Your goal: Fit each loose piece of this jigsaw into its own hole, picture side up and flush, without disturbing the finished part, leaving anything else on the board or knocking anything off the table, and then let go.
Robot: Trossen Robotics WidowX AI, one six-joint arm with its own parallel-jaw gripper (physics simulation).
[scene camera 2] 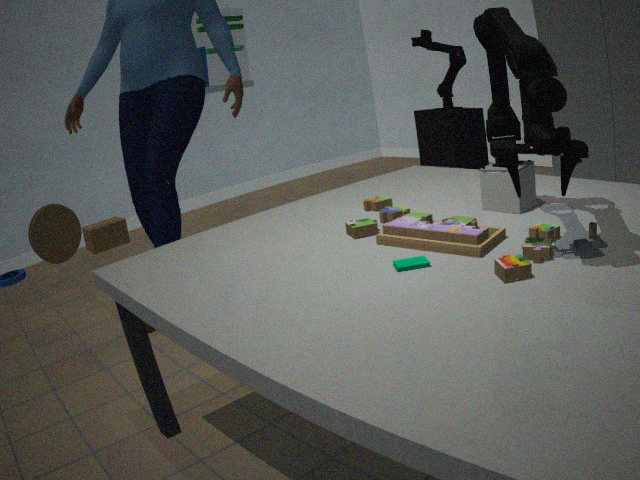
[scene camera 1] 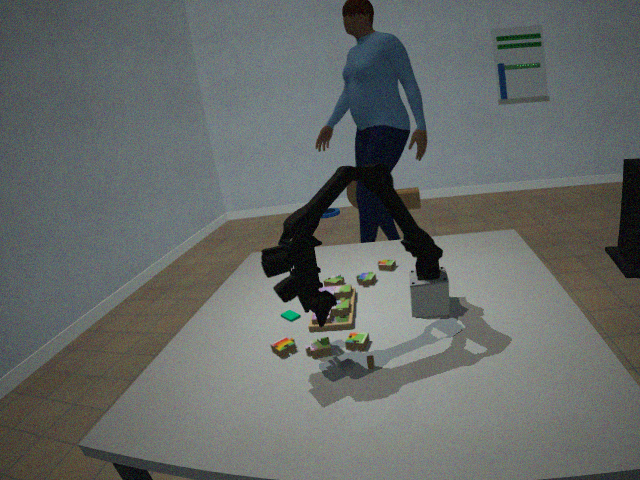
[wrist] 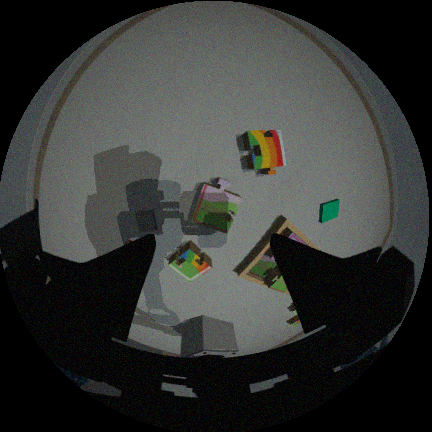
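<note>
My gripper (scene camera 1: 322, 321) (scene camera 2: 541, 195) (wrist: 213, 239) is open and empty, above the table near the board's end. Below it in the wrist view, a pink-and-green piece (scene camera 1: 318, 348) (scene camera 2: 537, 251) (wrist: 216, 206) lies picture side up, partly shaded. A rainbow piece (scene camera 1: 283, 347) (scene camera 2: 512, 268) (wrist: 265, 150) and a green-and-orange piece (scene camera 1: 357, 341) (scene camera 2: 544, 231) (wrist: 190, 262) lie on either side of it. The wooden board (scene camera 1: 332, 327) (scene camera 2: 429, 244) (wrist: 262, 246) holds the purple-and-green finished part; the right finger hides much of it in the wrist view. Three more loose pieces (scene camera 1: 366, 279) (scene camera 1: 386, 265) (scene camera 2: 361, 228) lie past its far end.
A flat green block (scene camera 1: 290, 315) (scene camera 2: 411, 264) (wrist: 329, 210) lies beside the board. A small brown block (scene camera 1: 370, 362) (scene camera 2: 592, 229) stands near the green-and-orange piece. The arm's grey base (scene camera 1: 430, 297) (scene camera 2: 507, 188) (wrist: 207, 336) stands on the table. A person (scene camera 1: 379, 82) (scene camera 2: 160, 103) is beyond the table.
</note>
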